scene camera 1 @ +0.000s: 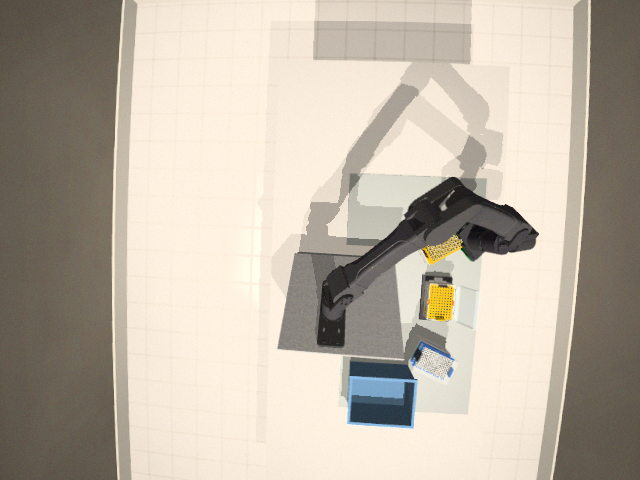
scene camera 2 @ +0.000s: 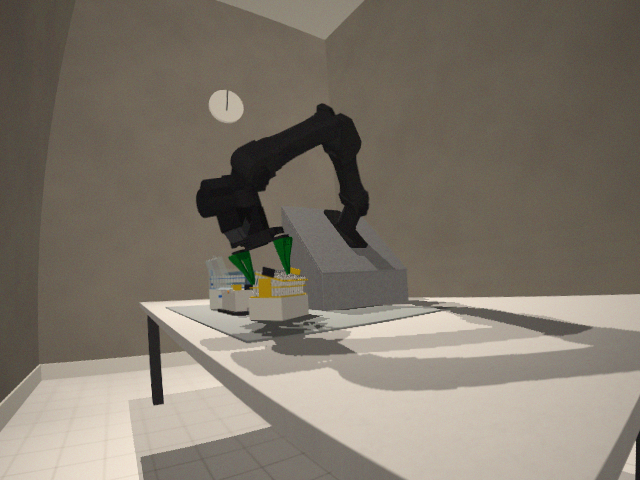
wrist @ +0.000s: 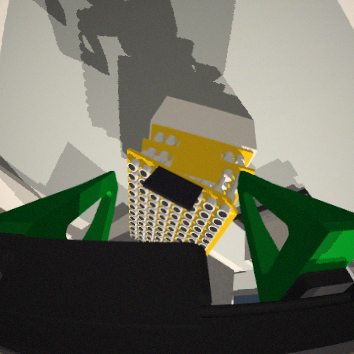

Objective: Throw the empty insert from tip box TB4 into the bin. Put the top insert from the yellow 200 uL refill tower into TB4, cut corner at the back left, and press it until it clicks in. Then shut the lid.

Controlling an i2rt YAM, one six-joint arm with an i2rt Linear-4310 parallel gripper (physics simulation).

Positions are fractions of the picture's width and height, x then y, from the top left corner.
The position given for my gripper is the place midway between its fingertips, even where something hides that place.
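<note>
A blue-and-white tip box (scene camera 1: 0.66, 0.74) is visible to me, together with a clear lid (scene camera 1: 0.73, 0.63). There is my gripper (scene camera 2: 0.42, 0.58), open, and it touches a yellow insert full of tips. The wrist view gives me my gripper (wrist: 0.50, 0.50) again.
</note>
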